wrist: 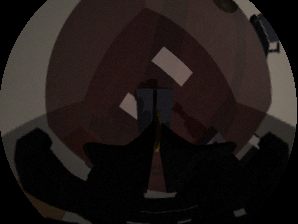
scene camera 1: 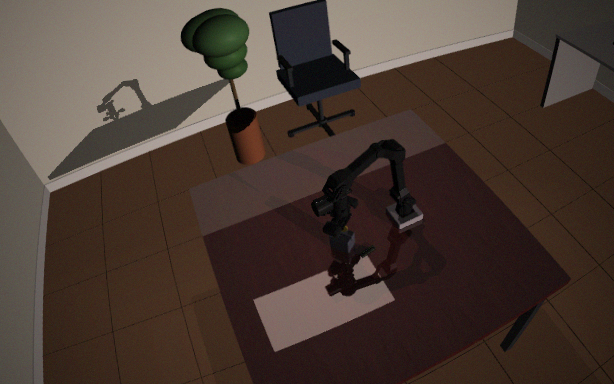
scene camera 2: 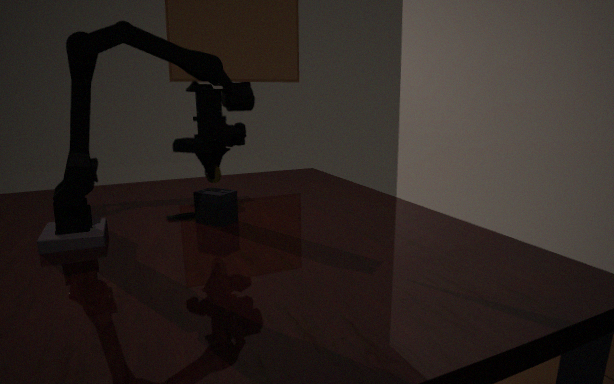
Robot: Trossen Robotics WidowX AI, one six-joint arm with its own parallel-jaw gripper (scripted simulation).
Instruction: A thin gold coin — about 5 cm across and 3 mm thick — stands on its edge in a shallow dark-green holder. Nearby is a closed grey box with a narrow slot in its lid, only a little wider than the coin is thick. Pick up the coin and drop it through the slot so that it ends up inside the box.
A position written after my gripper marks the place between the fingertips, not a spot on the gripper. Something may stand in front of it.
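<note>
My gripper [scene camera 2: 213, 178], visible also in the wrist view [wrist: 156, 124], carries a gold coin.
</note>
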